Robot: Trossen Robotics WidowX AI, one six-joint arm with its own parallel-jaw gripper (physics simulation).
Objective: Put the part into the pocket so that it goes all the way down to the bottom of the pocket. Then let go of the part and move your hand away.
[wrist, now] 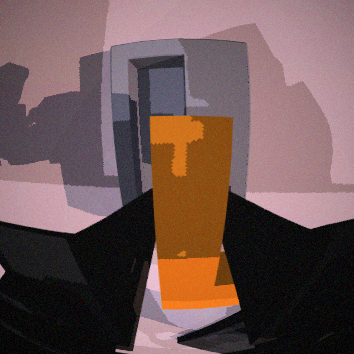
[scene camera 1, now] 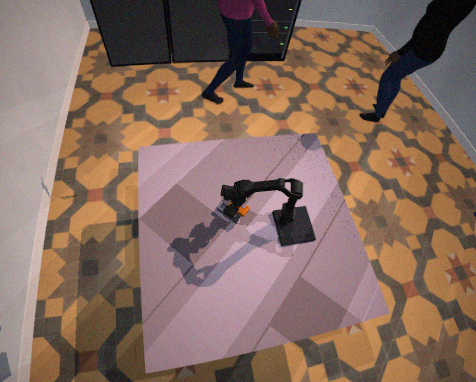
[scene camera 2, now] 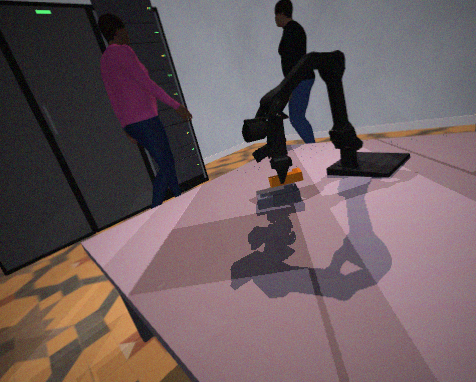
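Seen in the pictures: gripper, fingertip midpoint: [wrist: 186,195] [scene camera 1: 235,208] [scene camera 2: 281,182]; arm's base, origin of the base link: [scene camera 1: 286,217] [scene camera 2: 348,163].
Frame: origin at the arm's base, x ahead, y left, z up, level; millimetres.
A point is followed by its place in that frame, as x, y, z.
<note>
The orange part [scene camera 1: 244,210] @(238, -101, 63) [scene camera 2: 295,175] @(264, -94, 55) [wrist: 192,200] @(281, -148, 62) is a long bar, with its near right end partly hidden behind a finger in the wrist view. My gripper [scene camera 1: 235,212] @(277, -140, 37) [scene camera 2: 282,180] @(277, -140, 37) [wrist: 186,195] @(277, -140, 37) is shut on it. The grey block [scene camera 1: 218,213] @(357, -174, -19) [scene camera 2: 265,201] @(354, -169, 1) [wrist: 218,75] @(298, -208, 12) stands on the table below. Its pocket [wrist: 167,90] @(322, -185, -19) is a deep, narrow recess, left of and beyond the part's far end in the wrist view. The part lies nearly parallel to the pocket, appears to be above the block, and hides the block's near right portion. The pocket's near end is largely hidden.
The pink table [scene camera 1: 200,325] @(653, 371, -23) [scene camera 2: 200,320] @(790, -58, -24) carries the arm's black base plate [scene camera 1: 300,232] @(-43, 112, -7) [scene camera 2: 385,164] @(10, 123, -8). The arm's shadow falls across the block and table. Two people and dark cabinets [scene camera 1: 132,35] [scene camera 2: 55,125] stand beyond the table.
</note>
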